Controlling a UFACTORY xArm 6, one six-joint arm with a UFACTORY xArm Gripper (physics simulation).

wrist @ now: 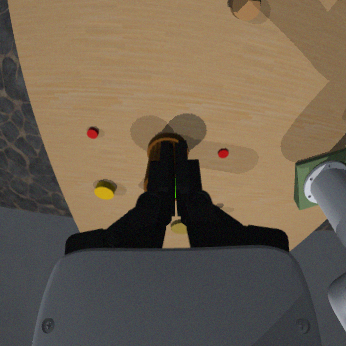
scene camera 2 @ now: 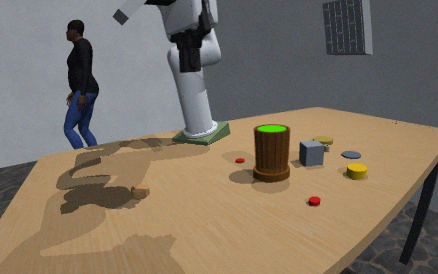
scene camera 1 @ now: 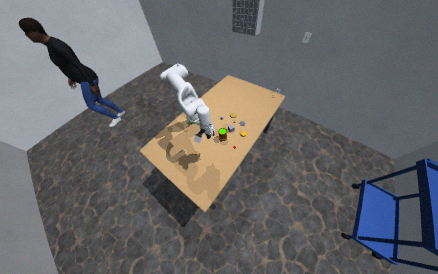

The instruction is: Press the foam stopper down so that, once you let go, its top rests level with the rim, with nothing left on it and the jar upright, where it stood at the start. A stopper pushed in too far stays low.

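Note:
A brown ribbed jar (scene camera 1: 223,137) (scene camera 2: 271,155) (wrist: 154,156) stands upright on the table. The bright green foam stopper (scene camera 1: 223,131) (scene camera 2: 271,129) fills its mouth. Its top shows inside the brown rim, close to rim height; the exact level is hard to tell. Nothing shows resting on it in the scene camera 2 view. My gripper (scene camera 1: 210,135) (scene camera 2: 190,69) (wrist: 174,156) is shut and empty, fingers pointing down. It hangs above the table, higher than the jar and apart from it. In the wrist view the fingers hide most of the jar and all but a sliver of green.
A grey cube (scene camera 1: 231,128) (scene camera 2: 311,153) stands close beside the jar. A yellow disc (scene camera 2: 356,171) (wrist: 104,190), two red discs, a flat blue disc (scene camera 2: 351,155) and an olive disc (scene camera 2: 323,140) (wrist: 178,227) lie around it. A tan piece (scene camera 2: 140,191) lies farther off.

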